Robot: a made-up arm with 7 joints. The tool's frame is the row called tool.
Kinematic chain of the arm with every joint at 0, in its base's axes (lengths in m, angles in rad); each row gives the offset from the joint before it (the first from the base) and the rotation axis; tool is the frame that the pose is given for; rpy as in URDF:
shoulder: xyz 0 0 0.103 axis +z
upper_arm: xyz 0 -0.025 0.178 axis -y
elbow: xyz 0 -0.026 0.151 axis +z
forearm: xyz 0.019 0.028 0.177 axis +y
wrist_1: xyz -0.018 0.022 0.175 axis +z
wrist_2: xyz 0 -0.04 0.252 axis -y
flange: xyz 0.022 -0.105 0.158 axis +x
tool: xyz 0 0 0 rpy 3.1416 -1.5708 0
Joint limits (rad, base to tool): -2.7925..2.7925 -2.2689..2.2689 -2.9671..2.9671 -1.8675..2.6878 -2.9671..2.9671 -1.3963..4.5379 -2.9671..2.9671
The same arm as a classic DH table. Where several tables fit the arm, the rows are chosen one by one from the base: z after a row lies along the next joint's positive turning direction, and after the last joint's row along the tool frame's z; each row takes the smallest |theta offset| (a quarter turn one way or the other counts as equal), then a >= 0, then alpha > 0; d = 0 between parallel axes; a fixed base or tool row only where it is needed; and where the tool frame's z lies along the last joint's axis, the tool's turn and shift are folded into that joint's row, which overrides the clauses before.
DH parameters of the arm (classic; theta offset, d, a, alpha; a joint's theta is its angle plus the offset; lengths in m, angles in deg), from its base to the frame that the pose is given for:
shoulder: 0 0.281 0 90
upper_arm: 0 0.051 0 -90
elbow: 0 0.328 0.019 -90
forearm: 0 0.05 -0.018 90
wrist_1: 0 0.427 0 90
wrist_2: 90 0.145 0.158 90
flange: 0 0.022 0 0
Joint limits (deg, base to tool): -160..160 -130..130 -170..170 -107..154 -170..170 -80..260 -170..170

